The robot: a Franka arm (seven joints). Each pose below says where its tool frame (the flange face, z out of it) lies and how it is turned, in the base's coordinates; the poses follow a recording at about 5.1 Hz.
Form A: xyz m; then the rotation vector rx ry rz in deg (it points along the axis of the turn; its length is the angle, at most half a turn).
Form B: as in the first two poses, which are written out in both.
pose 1, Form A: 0.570 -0.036 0.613 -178.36 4.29 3.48
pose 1, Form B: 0.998 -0.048 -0.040 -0.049 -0.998 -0.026 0.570 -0.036 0.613
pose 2, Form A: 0.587 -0.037 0.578 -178.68 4.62 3.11
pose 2, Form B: 0.998 -0.051 -0.035 -0.052 -0.998 -0.021 0.587 -0.037 0.578
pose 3, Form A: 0.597 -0.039 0.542 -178.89 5.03 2.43
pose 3, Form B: 0.998 -0.056 -0.028 -0.056 -0.998 -0.017 0.597 -0.039 0.542
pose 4, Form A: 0.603 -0.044 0.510 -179.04 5.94 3.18
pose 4, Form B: 0.997 -0.066 -0.036 -0.067 -0.998 -0.013 0.603 -0.044 0.510
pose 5, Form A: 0.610 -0.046 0.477 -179.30 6.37 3.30
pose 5, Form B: 0.997 -0.071 -0.037 -0.071 -0.997 -0.008 0.610 -0.046 0.477
